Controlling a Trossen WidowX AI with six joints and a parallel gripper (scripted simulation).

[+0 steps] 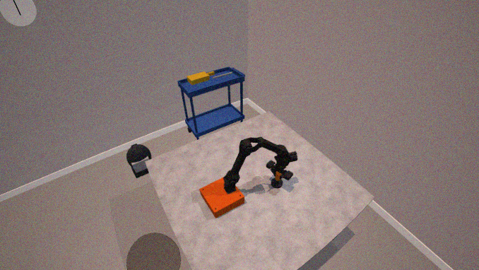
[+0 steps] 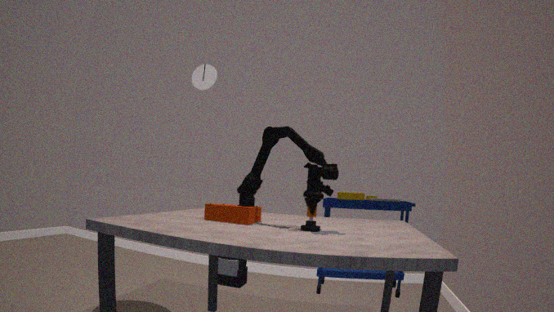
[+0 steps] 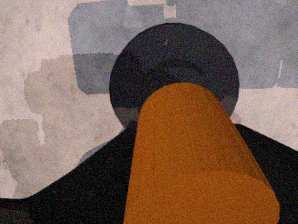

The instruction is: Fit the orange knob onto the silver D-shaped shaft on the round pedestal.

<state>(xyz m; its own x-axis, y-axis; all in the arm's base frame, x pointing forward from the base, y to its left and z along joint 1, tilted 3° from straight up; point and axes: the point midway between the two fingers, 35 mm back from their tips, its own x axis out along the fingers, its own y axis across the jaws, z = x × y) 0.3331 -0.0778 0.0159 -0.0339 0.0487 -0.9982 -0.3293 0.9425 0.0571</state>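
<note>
Now: the orange knob 30 mm above my gripper tip. Also, from my gripper tip: pedestal 40 mm below.
</note>
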